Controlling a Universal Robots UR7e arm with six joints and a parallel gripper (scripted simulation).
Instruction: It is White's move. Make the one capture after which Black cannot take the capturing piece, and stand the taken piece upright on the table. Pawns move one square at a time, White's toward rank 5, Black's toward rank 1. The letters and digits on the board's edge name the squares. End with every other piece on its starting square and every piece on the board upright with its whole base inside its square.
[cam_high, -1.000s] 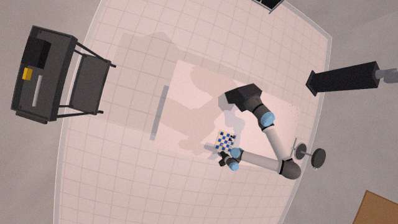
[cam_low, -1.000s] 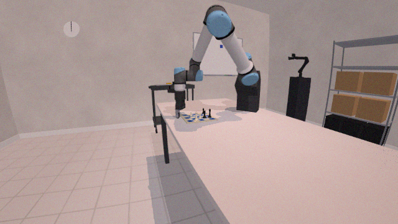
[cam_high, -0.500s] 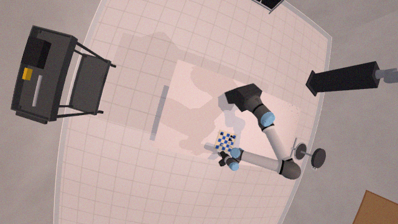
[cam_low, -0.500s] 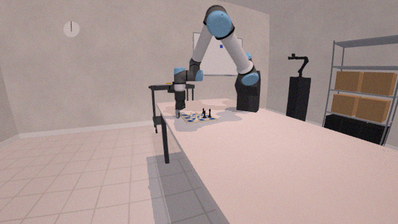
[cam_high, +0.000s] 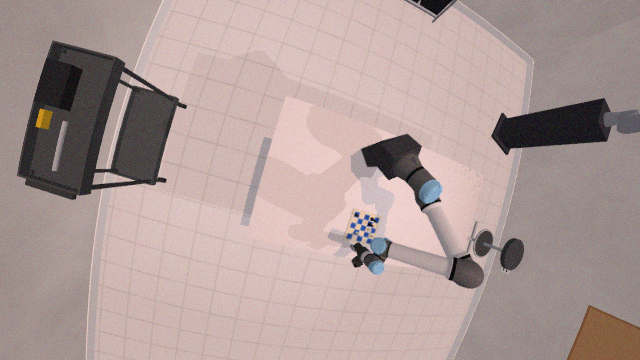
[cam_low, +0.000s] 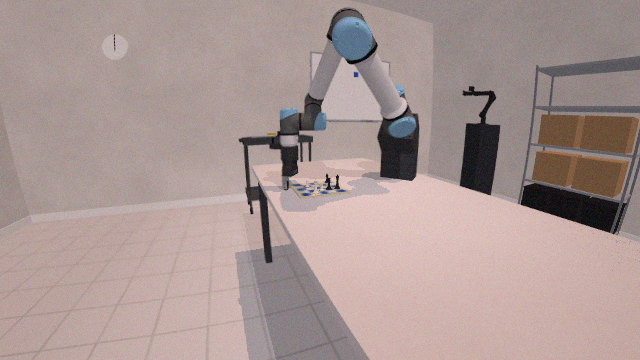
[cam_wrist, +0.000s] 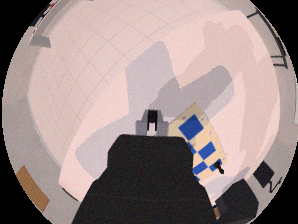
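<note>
Right now the black pawn is 10 mm below my hand. From my hand the other things lie so: blue-and-cream chessboard (140 mm behind, 20 mm below).
</note>
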